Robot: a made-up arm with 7 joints.
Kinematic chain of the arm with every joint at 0, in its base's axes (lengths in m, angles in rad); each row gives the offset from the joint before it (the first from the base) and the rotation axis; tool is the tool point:
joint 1: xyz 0 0 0 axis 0 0.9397 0.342
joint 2: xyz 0 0 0 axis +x
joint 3: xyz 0 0 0 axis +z
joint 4: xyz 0.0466 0 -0.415 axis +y
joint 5: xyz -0.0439 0 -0.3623 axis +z
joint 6: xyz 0 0 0 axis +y
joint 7: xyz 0 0 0 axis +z
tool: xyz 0 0 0
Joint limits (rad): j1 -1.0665..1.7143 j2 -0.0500..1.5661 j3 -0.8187..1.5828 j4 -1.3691..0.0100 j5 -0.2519..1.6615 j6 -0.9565..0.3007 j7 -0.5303..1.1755
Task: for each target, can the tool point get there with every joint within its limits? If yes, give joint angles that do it. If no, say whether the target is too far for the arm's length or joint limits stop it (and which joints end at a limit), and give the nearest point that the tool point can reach.
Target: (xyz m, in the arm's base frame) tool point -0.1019 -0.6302 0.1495
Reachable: no: joint limits stop it (at a limit: joint 1, joint 2, joint 3, joint 4) | nearest point 0.4601 -0.4600 -0.1115 | short by 0.643 m
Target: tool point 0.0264 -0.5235 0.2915
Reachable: no: joint limits stop it (at a limit: joint 1, joint 2, joint 4) | nearest point 0.4601 -0.4600 -0.1115 | short by 0.595 m
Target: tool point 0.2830 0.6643 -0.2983
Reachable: yes | joints -0.4418 1.1139 -0.5665 -0.1190 0.3150 -0.2198 0.3570
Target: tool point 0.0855 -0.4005 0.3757
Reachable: no: joint limits stop it (at a limit: joint 1, joint 2, joint 4) | nearest point 0.5190 -0.4053 -0.0465 | short by 0.605 m
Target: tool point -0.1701 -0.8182 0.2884
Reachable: no: too far | nearest point -0.7081 -0.3194 -0.0067 | short by 0.791 m
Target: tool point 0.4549 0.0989 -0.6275
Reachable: yes | joints -0.4657 0.2102 -0.1191 -0.3439 0.1919 -0.1629 0.5108
